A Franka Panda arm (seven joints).
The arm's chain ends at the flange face. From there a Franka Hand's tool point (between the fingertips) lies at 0.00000 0.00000 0.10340 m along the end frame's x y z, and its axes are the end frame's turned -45 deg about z.
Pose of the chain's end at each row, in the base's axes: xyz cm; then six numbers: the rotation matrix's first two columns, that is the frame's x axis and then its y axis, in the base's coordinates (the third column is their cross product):
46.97 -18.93 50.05 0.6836 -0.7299 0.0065 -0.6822 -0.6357 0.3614
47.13 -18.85 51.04 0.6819 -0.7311 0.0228 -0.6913 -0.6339 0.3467
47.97 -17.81 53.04 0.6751 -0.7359 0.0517 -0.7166 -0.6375 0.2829
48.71 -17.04 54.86 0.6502 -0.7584 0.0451 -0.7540 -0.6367 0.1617
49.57 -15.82 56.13 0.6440 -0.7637 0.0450 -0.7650 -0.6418 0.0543
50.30 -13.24 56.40 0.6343 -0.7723 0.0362 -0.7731 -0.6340 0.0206
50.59 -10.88 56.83 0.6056 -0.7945 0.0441 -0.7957 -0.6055 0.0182
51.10 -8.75 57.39 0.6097 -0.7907 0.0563 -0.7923 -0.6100 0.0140
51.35 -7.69 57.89 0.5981 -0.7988 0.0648 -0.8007 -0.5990 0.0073
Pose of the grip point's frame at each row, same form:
44.29 -21.53 40.41 0.9658 -0.0666 -0.2510 0.0010 -0.9656 0.2601
44.66 -21.46 41.34 0.9710 -0.0687 -0.2290 -0.0066 -0.9652 0.2613
46.16 -20.17 43.14 0.9841 -0.0696 -0.1635 -0.0293 -0.9711 0.2366
47.74 -18.48 44.67 0.9929 -0.0861 -0.0824 -0.0734 -0.9865 0.1462
49.44 -16.54 45.82 0.9963 -0.0862 -0.0066 -0.0856 -0.9938 0.0702
50.37 -13.66 46.07 0.9952 -0.0978 0.0110 -0.0981 -0.9944 0.0402
50.72 -11.36 46.50 0.9909 -0.1336 0.0183 -0.1344 -0.9899 0.0441
51.34 -9.30 47.07 0.9914 -0.1278 0.0299 -0.1291 -0.9904 0.0497
51.69 -8.27 47.57 0.9891 -0.1413 0.0407 -0.1433 -0.9884 0.0510

